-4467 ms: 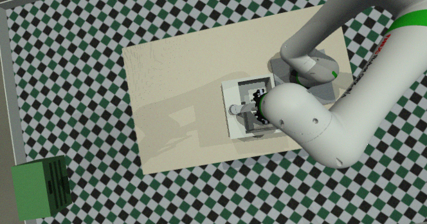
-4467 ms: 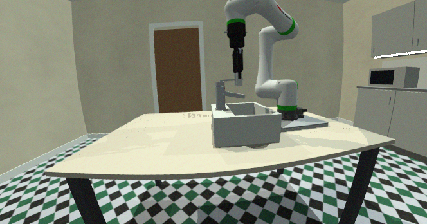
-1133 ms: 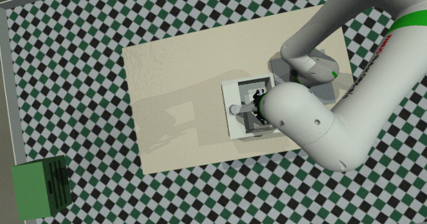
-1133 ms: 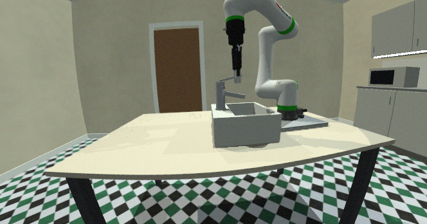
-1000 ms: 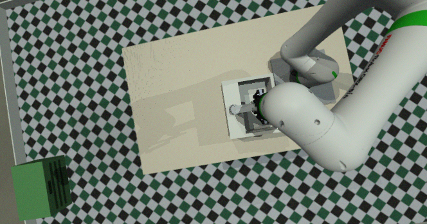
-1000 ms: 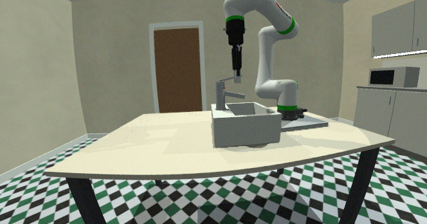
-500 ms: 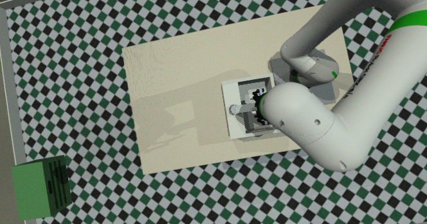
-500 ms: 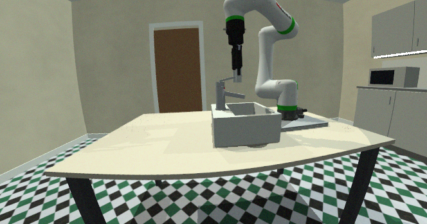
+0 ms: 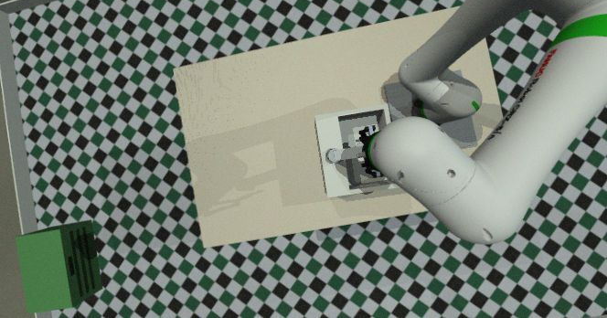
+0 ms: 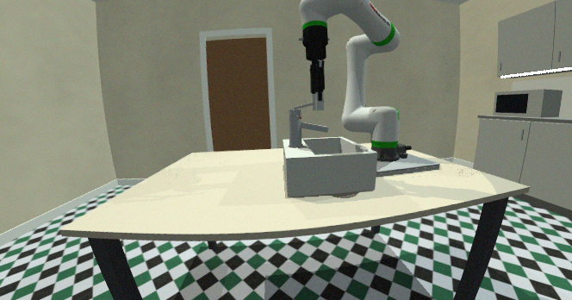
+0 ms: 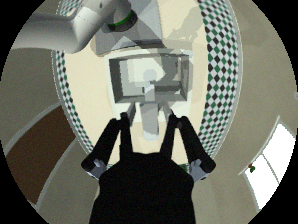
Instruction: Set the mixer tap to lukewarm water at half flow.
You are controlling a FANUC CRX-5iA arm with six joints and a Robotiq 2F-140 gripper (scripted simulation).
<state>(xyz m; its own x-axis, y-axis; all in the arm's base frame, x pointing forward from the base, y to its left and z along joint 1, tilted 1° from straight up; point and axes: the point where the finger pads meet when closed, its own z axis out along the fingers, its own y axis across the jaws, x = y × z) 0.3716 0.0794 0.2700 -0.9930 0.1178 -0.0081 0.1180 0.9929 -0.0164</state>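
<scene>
Right now my hand is 3 cm short of the lever and 1 cm above it. From my hand the other things lie so: grey mixer tap: 6 cm below, 6 cm ahead, 1 cm to the right; sink basin: 25 cm below, 3 cm behind.
</scene>
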